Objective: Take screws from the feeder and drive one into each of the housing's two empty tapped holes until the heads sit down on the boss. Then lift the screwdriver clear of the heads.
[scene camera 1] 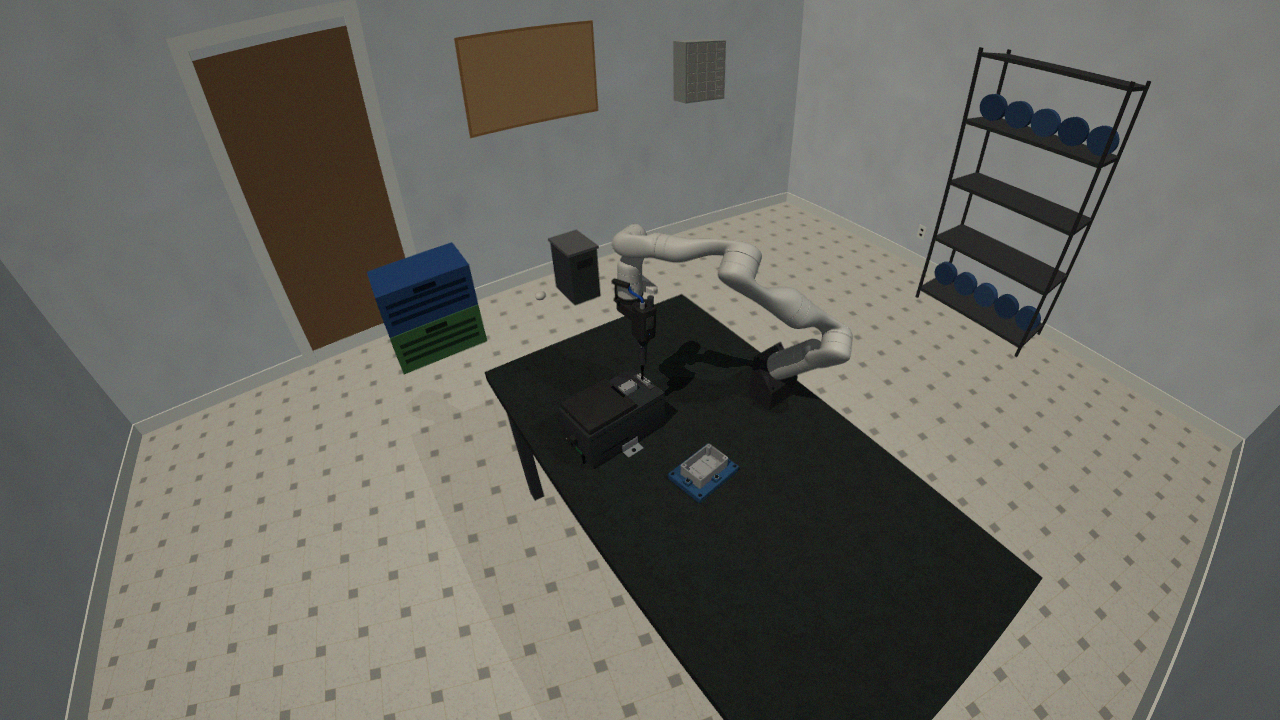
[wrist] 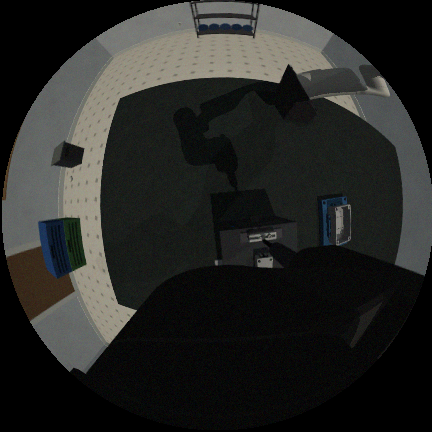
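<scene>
The powered screwdriver, my gripper, points down with its bit tip at the light pick-up strip on top of the dark screw feeder. Whether a screw sits on the bit is too small and dark to tell. The light grey, open-topped housing sits on a blue fixture plate, apart from the feeder and from the screwdriver. Its tapped holes are too small to make out clearly. The black tool body hides the lower part of the wrist view.
The feeder and fixture stand on the dark table. The white arm reaches from its base at the table's far edge. Blue and green crates and a dark bin stand on the floor.
</scene>
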